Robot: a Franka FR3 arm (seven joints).
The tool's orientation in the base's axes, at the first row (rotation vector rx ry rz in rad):
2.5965 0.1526 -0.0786
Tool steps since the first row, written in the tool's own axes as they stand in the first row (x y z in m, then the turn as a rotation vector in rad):
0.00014 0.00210 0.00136 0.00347 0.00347 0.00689
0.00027 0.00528 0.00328 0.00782 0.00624 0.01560
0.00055 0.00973 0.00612 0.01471 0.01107 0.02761
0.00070 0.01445 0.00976 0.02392 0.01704 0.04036
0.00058 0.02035 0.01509 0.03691 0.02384 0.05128
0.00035 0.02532 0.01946 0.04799 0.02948 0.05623
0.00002 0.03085 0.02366 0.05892 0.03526 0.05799
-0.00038 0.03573 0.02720 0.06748 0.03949 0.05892
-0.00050 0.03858 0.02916 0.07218 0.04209 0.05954
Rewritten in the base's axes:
0.00036 -0.00248 -0.00011 0.00369 -0.00619 -0.00443
0.00084 -0.00616 -0.00014 0.00813 -0.01263 -0.01085
0.00160 -0.01139 -0.00033 0.01525 -0.02230 -0.01927
0.00224 -0.01727 -0.00106 0.02480 -0.03310 -0.02794
0.00271 -0.02506 -0.00261 0.03825 -0.04331 -0.03495
0.00299 -0.03157 -0.00380 0.04981 -0.04964 -0.03727
0.00324 -0.03847 -0.00455 0.06132 -0.05445 -0.03678
0.00336 -0.04449 -0.00506 0.07032 -0.05773 -0.03616
0.00354 -0.04794 -0.00528 0.07528 -0.05983 -0.03577

